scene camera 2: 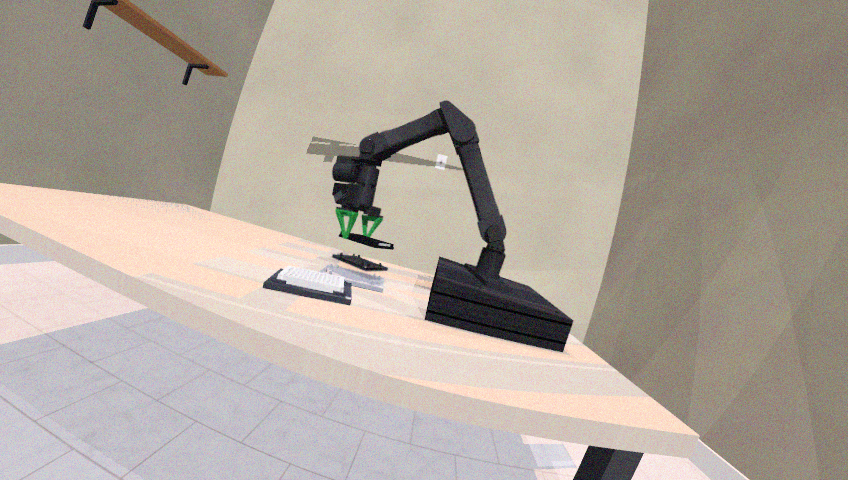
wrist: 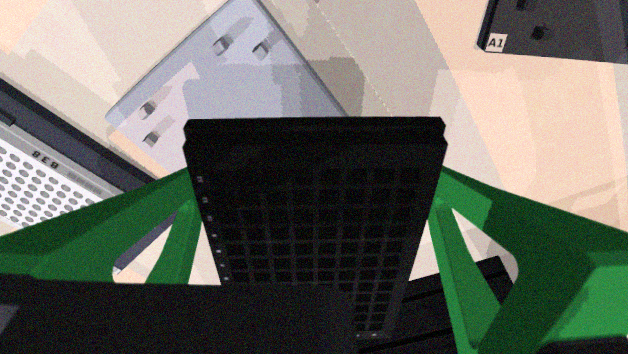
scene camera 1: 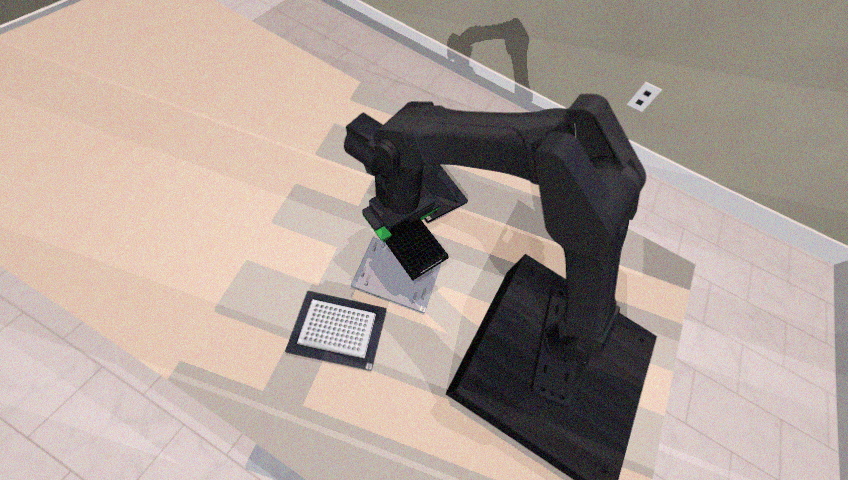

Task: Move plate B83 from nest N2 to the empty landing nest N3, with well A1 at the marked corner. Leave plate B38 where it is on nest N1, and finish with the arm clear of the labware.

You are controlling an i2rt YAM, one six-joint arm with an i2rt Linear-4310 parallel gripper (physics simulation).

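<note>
My gripper (scene camera 1: 406, 224) (scene camera 2: 357, 234) (wrist: 314, 177) is shut on the black plate B83 (scene camera 1: 419, 252) (scene camera 2: 371, 241) (wrist: 315, 215), its green fingers on two opposite sides. The plate hangs above the table, partly over the grey-blue landing nest N3 (scene camera 1: 380, 279) (scene camera 2: 357, 278) (wrist: 240, 75), and is turned relative to it. N3 bears no plate; a small pale mark shows at its front right corner in scene camera 1. Dark nest N2 (scene camera 1: 449, 193) (scene camera 2: 360, 262) (wrist: 575, 30) stands empty behind. White plate B38 (scene camera 1: 336, 327) (scene camera 2: 312, 278) (wrist: 30, 185) sits on dark nest N1 (scene camera 1: 376, 339) (scene camera 2: 321, 295) (wrist: 65, 130).
The arm's black base block (scene camera 1: 505, 380) (scene camera 2: 499, 309) stands on the table (scene camera 1: 368, 401) (scene camera 2: 333, 318) to the right of the nests. N1 lies close to N3. A wall shelf (scene camera 2: 157, 32) is high at the upper left in scene camera 2.
</note>
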